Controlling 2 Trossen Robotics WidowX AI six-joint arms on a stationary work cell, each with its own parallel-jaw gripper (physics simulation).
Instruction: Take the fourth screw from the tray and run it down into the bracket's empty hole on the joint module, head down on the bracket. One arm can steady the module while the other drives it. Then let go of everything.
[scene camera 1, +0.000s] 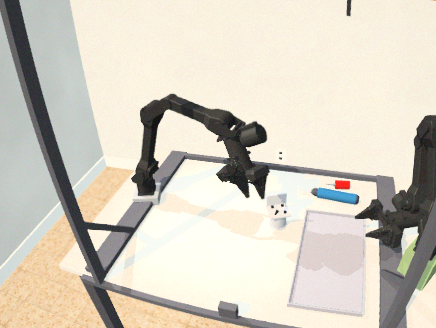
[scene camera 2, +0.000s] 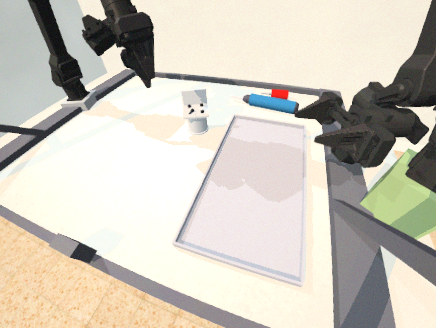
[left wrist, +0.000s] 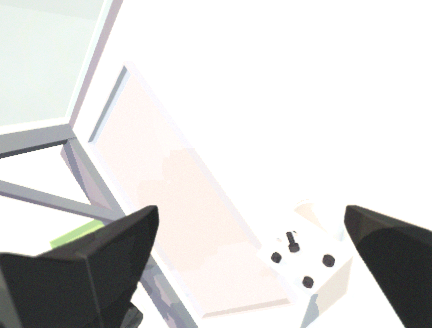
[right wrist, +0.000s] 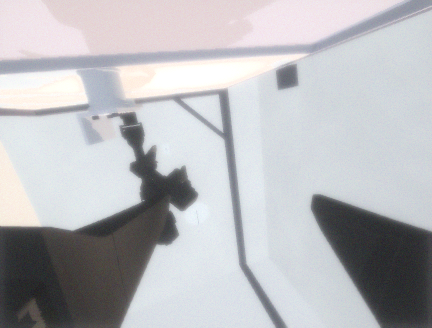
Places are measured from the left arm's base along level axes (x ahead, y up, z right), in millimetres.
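Pixels of known places: left gripper, between the fingertips: (scene camera 1: 255, 198) (scene camera 2: 150, 83) (left wrist: 249, 213) (right wrist: 168, 155); right gripper, between the fingertips: (scene camera 1: 360, 225) (scene camera 2: 303, 125) (right wrist: 239, 200); left arm's base, origin of its link: (scene camera 1: 146, 190) (scene camera 2: 78, 96); right arm's base, origin of its link: (scene camera 2: 431, 177).
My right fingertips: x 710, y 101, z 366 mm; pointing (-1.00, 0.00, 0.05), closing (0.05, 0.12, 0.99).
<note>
For each thing: its top centre in the pictures, then the offset to it from my right fingertips. "*": a spot on its surface instead.
- white joint module, centre of its top: (right wrist: 111, 112) (scene camera 2: 195, 110) (scene camera 1: 278, 210) dx -224, dy -73, dz -180 mm
- tray, centre of its top: (right wrist: 211, 25) (left wrist: 166, 206) (scene camera 2: 256, 169) (scene camera 1: 331, 255) dx -72, dy -121, dz -1 mm
- fourth screw, centre of its top: (left wrist: 289, 245) dx -234, dy -60, dz -164 mm
- blue screwdriver-like tool, a spot on its surface: (scene camera 2: 272, 103) (scene camera 1: 337, 196) * dx +14, dy -106, dz -271 mm
- red-handled tool, centre of its top: (scene camera 1: 338, 181) (scene camera 2: 274, 89) dx +40, dy -103, dz -362 mm
The white joint module (scene camera 1: 278, 223) (scene camera 2: 198, 126) (right wrist: 102, 87) stands upright left of the tray (scene camera 1: 325, 309) (scene camera 2: 240, 264) in both scene views. On its bracket, three dark screw heads, such as this screw (left wrist: 328, 260), show flat in the left wrist view. A fourth screw (left wrist: 292, 242) lies on its side or leans on the bracket. No screw shows in the tray. My left gripper (scene camera 1: 255, 196) (left wrist: 249, 213) is open and empty, above and to the left of the module in scene camera 1. My right gripper (scene camera 1: 361, 226) (scene camera 2: 306, 127) (right wrist: 239, 200) is open and empty near the tray's right side.
A blue screwdriver-like tool (scene camera 1: 337, 195) (scene camera 2: 272, 103) and a red-handled tool (scene camera 1: 342, 184) (scene camera 2: 279, 93) lie behind the tray. A green object (scene camera 1: 420, 265) (scene camera 2: 405, 200) is beyond the table's right edge. Dark frame bars surround the table.
</note>
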